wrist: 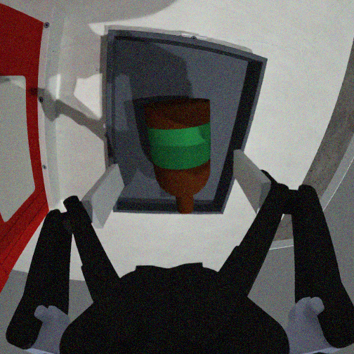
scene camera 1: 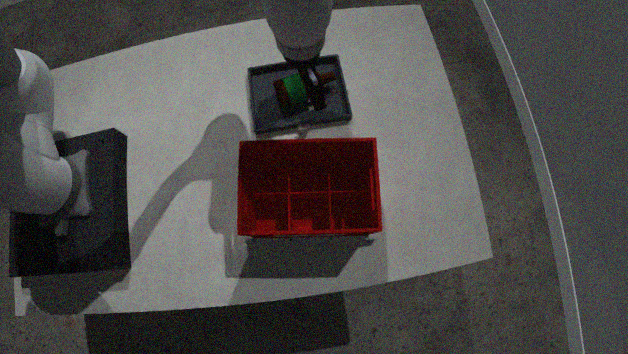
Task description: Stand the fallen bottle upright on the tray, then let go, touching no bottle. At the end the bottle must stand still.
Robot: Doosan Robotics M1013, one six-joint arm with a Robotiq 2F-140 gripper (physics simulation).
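Places are measured from the arm's base along level axes (x back, y left, z down), in centimetres.
Pixels of known places: gripper, fingertip midpoint: (scene camera 1: 303, 83); arm's base at its link origin: (scene camera 1: 64, 188).
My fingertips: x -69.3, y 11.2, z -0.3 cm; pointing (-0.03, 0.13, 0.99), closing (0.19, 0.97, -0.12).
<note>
For each thing: its top centre in the pictures, then the offset to it from my fingertips. "*": a spot on its surface instead.
- fallen bottle at its top centre: (scene camera 1: 305, 77) dz -0.6, dx -0.8, dy +1.2 cm
- dark grey tray at a spot on its surface: (scene camera 1: 265, 95) * dz +6.7, dx +10.2, dy +2.7 cm
- red crate at its top centre: (scene camera 1: 308, 185) dz -10.2, dx +4.9, dy -27.2 cm
The fallen bottle (scene camera 1: 295, 89) (wrist: 180, 145), brown with a green label band, lies on its side in the dark grey tray (scene camera 1: 265, 95) (wrist: 215, 75). Its neck points to the right in the scene view and down towards the gripper's base in the wrist view, where the neck's end overlaps the tray's rim. My gripper (scene camera 1: 316, 92) (wrist: 175, 168) is open and empty, over the neck half of the bottle. In the wrist view its pads stand on either side of the bottle's shoulder and neck, with a visible gap on each side. The fingers partly hide the bottle in the scene view.
A red crate (scene camera 1: 310, 232) (wrist: 20, 45) with compartments stands close to the tray, in front of it in the scene view and left in the wrist view. The arm's dark base block (scene camera 1: 107, 200) is at the left. No other bottle can be made out.
</note>
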